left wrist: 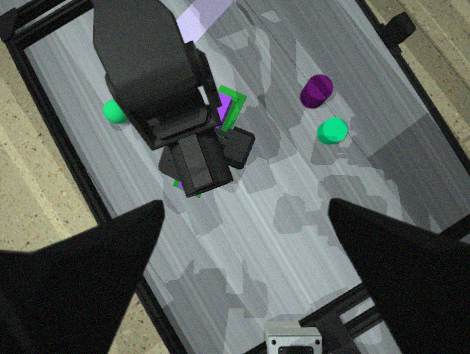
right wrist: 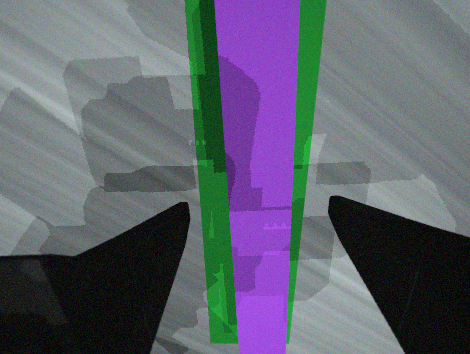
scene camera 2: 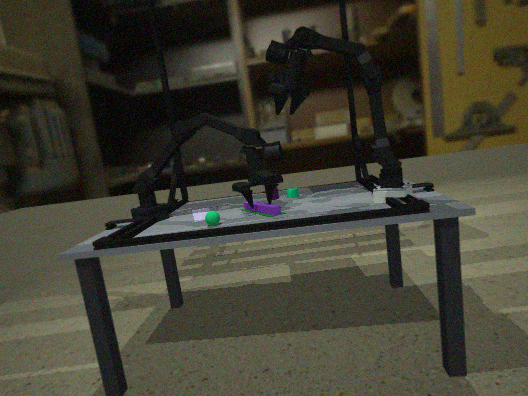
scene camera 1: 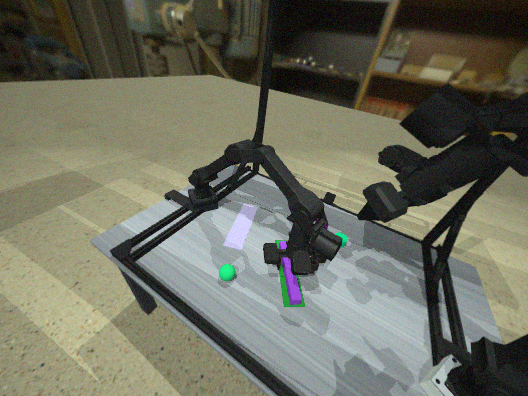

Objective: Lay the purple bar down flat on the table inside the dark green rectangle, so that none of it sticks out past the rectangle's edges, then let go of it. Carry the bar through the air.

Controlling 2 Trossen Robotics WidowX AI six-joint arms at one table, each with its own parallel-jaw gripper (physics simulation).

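Places are measured from the left arm's base along level axes (x ahead, y left, z up), in centimetres.
Pixels of known places: left gripper, fingertip midpoint: (left wrist: pixel 246 206) (scene camera 2: pixel 284 114) (scene camera 1: pixel 372 212); right gripper, fingertip midpoint: (right wrist: pixel 258 207) (scene camera 2: pixel 261 206) (scene camera 1: pixel 289 268); left arm's base, link origin: (scene camera 2: pixel 392 186) (scene camera 1: pixel 466 392); right arm's base, link origin: (scene camera 2: pixel 148 206) (scene camera 1: pixel 202 193).
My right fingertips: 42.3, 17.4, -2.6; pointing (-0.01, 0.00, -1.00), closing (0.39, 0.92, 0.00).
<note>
For each thing: its middle in the pictures, then the offset to it from my right fingertips, as dx, dy, dz. "spot": a spot on its surface instead.
- purple bar, body centre: (right wrist: pixel 257 203) (left wrist: pixel 206 143) (scene camera 1: pixel 288 269) (scene camera 2: pixel 261 207) +0.1, +0.0, -0.7
- green ball, body centre: (left wrist: pixel 116 111) (scene camera 1: pixel 227 272) (scene camera 2: pixel 212 218) +6.8, +18.8, +0.3
- green cylinder, body centre: (left wrist: pixel 331 131) (scene camera 2: pixel 292 193) (scene camera 1: pixel 339 239) +2.5, -26.4, -0.5
- dark purple cylinder, body centre: (left wrist: pixel 315 92) (scene camera 2: pixel 272 193) +10.6, -23.0, +0.2
- pale lilac strip, surface spot: (left wrist: pixel 200 17) spot: +29.5, +1.7, -2.0
The purple bar (scene camera 1: pixel 291 285) (scene camera 2: pixel 265 208) (left wrist: pixel 225 104) (right wrist: pixel 260 150) lies flat, lengthwise over the green rectangle (scene camera 1: pixel 285 295) (left wrist: pixel 237 105) (right wrist: pixel 212 240). Green shows along both long sides. In the right wrist view the bar's lower end crosses the rectangle's short edge in the picture; whether it truly sticks out I cannot tell. In scene camera 1 green borders its near end. My right gripper (scene camera 2: pixel 261 204) (right wrist: pixel 258 207) is open and low, one finger on each side of the bar, apart from it. My left gripper (scene camera 2: pixel 285 113) (left wrist: pixel 246 206) is open, high above the table.
A green ball (scene camera 1: pixel 227 272) (scene camera 2: pixel 212 218) (left wrist: pixel 115 112) lies left of the bar. A green cylinder (scene camera 1: pixel 341 239) (scene camera 2: pixel 292 193) (left wrist: pixel 334 131) and a dark purple cylinder (scene camera 2: pixel 275 194) (left wrist: pixel 318 90) stand behind it. A pale lilac strip (scene camera 1: pixel 241 227) (scene camera 2: pixel 200 215) (left wrist: pixel 200 17) lies toward the right arm's base.
</note>
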